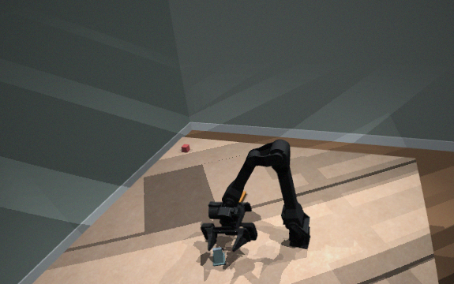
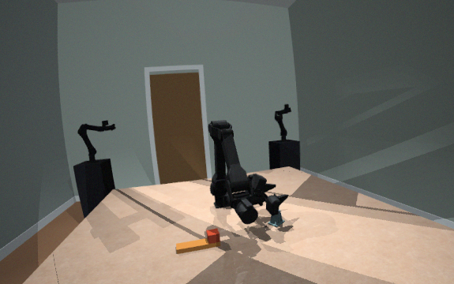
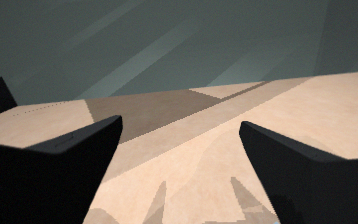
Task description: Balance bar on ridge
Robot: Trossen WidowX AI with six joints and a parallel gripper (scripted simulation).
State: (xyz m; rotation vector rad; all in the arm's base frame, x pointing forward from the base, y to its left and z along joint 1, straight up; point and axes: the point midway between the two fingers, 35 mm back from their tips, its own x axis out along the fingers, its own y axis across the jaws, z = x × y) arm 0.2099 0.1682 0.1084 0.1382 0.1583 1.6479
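Right now my gripper tip is 32 cm to the left of the bar, 9 cm above it and 8 cm short of it. From my gripper tip the other things lie so: red cube 70 cm to the right, 53 cm ahead, 9 cm below.
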